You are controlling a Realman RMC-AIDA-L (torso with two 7-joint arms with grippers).
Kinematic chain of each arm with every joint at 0, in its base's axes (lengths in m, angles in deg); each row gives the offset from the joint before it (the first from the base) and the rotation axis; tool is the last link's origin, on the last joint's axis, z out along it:
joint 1: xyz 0 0 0.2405 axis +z
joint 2: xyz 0 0 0 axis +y
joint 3: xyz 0 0 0.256 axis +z
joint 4: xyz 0 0 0 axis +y
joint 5: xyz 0 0 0.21 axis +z
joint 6: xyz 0 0 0 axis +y
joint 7: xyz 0 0 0.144 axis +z
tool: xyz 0 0 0
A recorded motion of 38 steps. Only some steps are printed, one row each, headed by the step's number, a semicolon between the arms.
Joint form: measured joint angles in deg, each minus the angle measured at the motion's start. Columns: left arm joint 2, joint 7, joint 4, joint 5, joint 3, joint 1, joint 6; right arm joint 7, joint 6, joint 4, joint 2, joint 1, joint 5, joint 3.
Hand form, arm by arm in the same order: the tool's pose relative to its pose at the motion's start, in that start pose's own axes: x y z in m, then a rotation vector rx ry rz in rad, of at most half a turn. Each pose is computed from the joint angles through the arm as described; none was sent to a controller.
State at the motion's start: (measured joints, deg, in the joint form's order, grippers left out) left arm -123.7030 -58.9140 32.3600 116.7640 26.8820 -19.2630 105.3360; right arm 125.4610 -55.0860 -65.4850 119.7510 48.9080 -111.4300 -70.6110
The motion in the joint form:
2: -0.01 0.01 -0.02 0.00 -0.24 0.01 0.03; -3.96 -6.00 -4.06 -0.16 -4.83 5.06 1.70
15: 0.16 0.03 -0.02 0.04 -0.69 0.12 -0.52; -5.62 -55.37 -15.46 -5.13 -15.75 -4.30 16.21
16: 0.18 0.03 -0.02 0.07 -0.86 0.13 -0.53; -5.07 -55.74 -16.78 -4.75 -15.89 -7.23 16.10
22: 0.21 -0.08 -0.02 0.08 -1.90 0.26 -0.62; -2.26 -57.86 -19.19 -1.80 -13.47 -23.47 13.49
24: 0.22 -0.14 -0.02 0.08 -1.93 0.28 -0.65; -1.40 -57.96 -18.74 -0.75 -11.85 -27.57 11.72
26: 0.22 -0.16 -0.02 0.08 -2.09 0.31 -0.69; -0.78 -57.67 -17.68 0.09 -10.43 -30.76 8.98
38: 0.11 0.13 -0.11 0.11 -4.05 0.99 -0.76; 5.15 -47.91 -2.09 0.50 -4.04 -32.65 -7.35
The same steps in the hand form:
2: 0.0001 -0.0001 -0.0004 0.0031 0.0026 -0.0004; 0.0078 0.0033 -0.0255 -0.0616 -0.0367 -0.0030
15: -0.0005 -0.0022 -0.0027 0.0204 -0.0013 -0.0001; 0.0841 0.0171 -0.1624 -0.3560 0.4093 -0.0168
16: -0.0004 -0.0024 -0.0032 0.0231 -0.0006 -0.0002; 0.0876 0.0163 -0.1636 -0.3290 0.4533 -0.0187
22: -0.0003 -0.0037 -0.0057 0.0418 0.0070 -0.0037; 0.1041 0.0177 -0.1529 -0.2455 0.6983 -0.0147
24: -0.0003 -0.0037 -0.0059 0.0430 0.0069 -0.0049; 0.1060 0.0208 -0.1430 -0.2401 0.7632 -0.0252
26: -0.0004 -0.0039 -0.0064 0.0464 0.0079 -0.0056; 0.1091 0.0257 -0.1317 -0.2486 0.8274 -0.0456
38: -0.0022 -0.0038 -0.0120 0.0839 0.0244 -0.0118; 0.1404 0.0478 -0.0707 -0.3202 1.0341 -0.0716

